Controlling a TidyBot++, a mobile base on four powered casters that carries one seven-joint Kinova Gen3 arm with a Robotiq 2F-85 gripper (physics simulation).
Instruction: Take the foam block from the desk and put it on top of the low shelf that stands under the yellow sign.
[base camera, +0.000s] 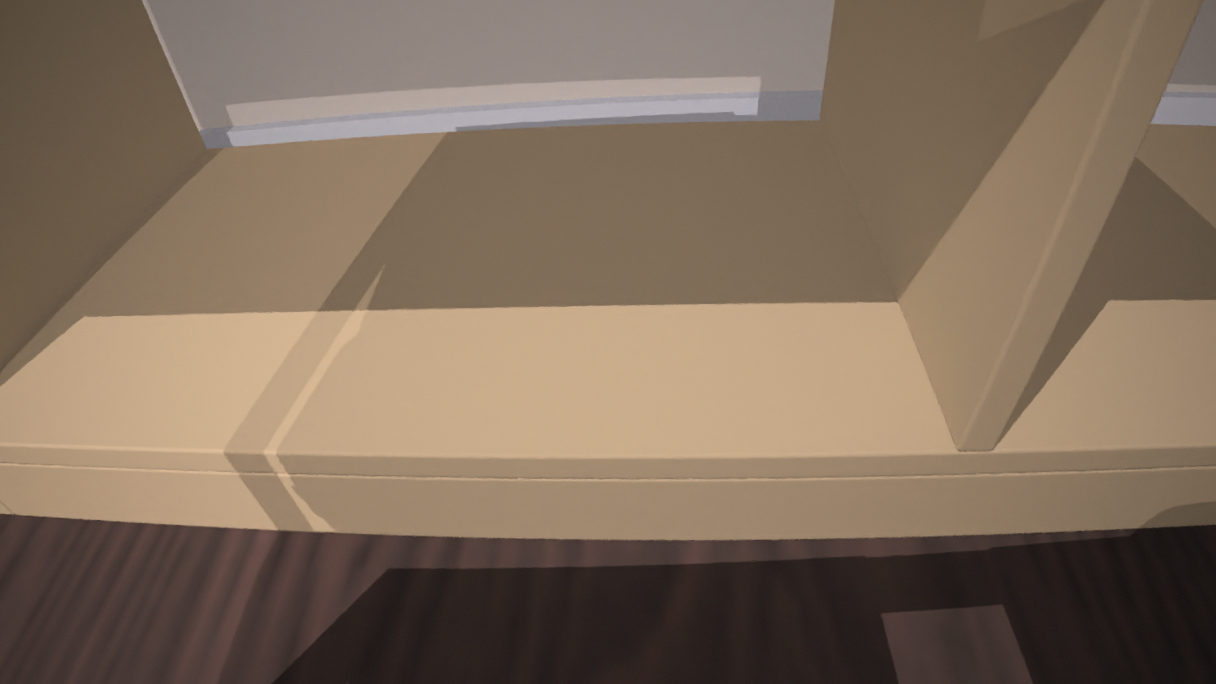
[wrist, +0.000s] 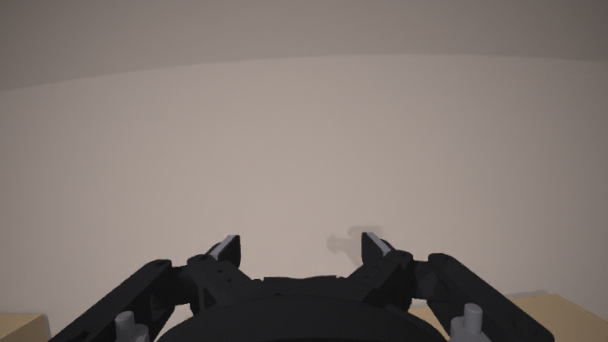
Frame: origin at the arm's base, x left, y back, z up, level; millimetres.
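Where they show: gripper, fingertip midpoint: (wrist: 301, 247).
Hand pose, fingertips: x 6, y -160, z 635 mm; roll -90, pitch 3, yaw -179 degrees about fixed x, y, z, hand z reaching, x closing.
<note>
After its pixels a point has its place.
My gripper (wrist: 301, 247) {z 635, x 6, y -160 mm} is open, with nothing between its fingers, and faces a plain wall in the wrist view. A light wood shelf unit (base camera: 595, 506) {z -361, x 27, y -308 mm} fills much of the base camera view, with an upright divider (base camera: 1050, 280) {z -211, x -159, y -301 mm} at the right. I cannot tell whether it is the low shelf that the task names. The foam block cannot be made out in either view, and the yellow sign does not show.
In the wrist view, a light wood surface (wrist: 560, 315) {z 214, x -690, y -552 mm} shows at the lower right and a wood piece (wrist: 20, 325) {z 214, x 1013, y -643 mm} at the lower left. The pale wall (wrist: 300, 150) {z 735, x 11, y -712 mm} stands behind them. A dark wood floor (base camera: 595, 621) {z -397, x 28, y -260 mm} lies before the shelf unit.
</note>
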